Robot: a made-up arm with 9 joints.
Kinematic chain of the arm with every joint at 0, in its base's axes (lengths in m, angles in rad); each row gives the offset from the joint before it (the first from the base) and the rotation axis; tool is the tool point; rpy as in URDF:
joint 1: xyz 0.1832 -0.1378 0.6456 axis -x
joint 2: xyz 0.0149 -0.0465 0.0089 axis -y
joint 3: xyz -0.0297 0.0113 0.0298 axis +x
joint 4: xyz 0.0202 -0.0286 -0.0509 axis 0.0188 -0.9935 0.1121
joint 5: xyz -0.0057 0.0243 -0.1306 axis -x
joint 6: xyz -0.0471 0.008 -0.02 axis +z
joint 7: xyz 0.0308 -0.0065 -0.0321 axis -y
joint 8: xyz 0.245 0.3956 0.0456 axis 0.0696 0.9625 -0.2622
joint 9: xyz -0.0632 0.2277 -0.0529 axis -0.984 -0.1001 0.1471
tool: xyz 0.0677 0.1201 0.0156 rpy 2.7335 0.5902 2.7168
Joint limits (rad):
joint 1: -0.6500..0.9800
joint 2: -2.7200..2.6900
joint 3: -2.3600..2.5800
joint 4: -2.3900..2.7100
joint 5: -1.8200..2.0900
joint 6: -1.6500..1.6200
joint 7: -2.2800..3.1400
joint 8: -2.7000..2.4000
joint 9: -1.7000..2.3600
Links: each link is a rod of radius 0.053 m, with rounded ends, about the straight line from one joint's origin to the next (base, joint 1, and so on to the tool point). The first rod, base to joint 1, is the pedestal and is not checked.
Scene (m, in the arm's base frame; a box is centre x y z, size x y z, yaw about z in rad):
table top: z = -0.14
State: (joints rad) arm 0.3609 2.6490 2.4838 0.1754 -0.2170 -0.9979 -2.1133 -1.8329 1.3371
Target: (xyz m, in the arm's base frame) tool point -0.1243 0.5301 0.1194
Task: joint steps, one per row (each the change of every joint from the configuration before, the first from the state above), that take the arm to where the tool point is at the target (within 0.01 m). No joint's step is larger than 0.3 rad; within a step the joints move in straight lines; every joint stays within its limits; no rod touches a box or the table.
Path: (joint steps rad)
1: -0.1284 0.0137 -0.2046 -0.1767 0.2176 0.0777 0.0407 -0.0095 0.0234
2: -0.1283 0.0136 -0.2046 -0.1767 0.2177 0.0777 0.0407 -0.0096 0.0234
3: -0.1284 0.0137 -0.2046 -0.1767 0.2176 0.0777 0.0407 -0.0095 0.0233

